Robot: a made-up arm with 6 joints.
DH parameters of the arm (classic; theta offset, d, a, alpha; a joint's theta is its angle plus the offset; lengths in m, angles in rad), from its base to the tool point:
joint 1: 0 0.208 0 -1.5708
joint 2: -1.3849 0 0.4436 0
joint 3: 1.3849 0 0.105 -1.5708
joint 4: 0 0.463 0 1.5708
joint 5: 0 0 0.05 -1.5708
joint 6: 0 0.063 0 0
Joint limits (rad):
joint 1: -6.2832..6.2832
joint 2: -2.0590..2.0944
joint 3: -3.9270..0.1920
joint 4: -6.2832..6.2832
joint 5: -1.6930..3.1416
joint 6: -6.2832..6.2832
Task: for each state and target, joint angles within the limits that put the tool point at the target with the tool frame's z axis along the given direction. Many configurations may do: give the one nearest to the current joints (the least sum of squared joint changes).
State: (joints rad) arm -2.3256 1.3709 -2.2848 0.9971 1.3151 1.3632
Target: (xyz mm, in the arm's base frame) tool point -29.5 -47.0 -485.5 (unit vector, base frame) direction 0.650 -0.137 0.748
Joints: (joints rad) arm -2.7020 2.0923 -1.3929 0.4242 1.8041 1.3632
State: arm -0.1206 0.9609 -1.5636 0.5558 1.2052 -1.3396
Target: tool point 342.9 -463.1 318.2 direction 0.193 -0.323 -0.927
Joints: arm -0.9382 0.0897 -0.8151 -0.1052 0.3431 -1.3396
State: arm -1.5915 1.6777 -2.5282 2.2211 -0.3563 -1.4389
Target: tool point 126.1 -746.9 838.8 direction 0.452 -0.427 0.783
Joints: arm -1.3915 0.8404 -3.0495 2.3016 0.5179 -1.4389
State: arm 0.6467 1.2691 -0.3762 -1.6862 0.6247 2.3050
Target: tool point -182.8 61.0 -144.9 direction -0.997 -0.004 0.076
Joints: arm -0.0983 2.0512 -0.4192 -1.4224 0.1031 2.3050
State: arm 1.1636 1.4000 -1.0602 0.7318 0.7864 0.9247
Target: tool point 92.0 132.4 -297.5 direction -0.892 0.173 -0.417
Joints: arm 0.8480 1.4577 -0.7311 1.4854 0.9050 0.9247
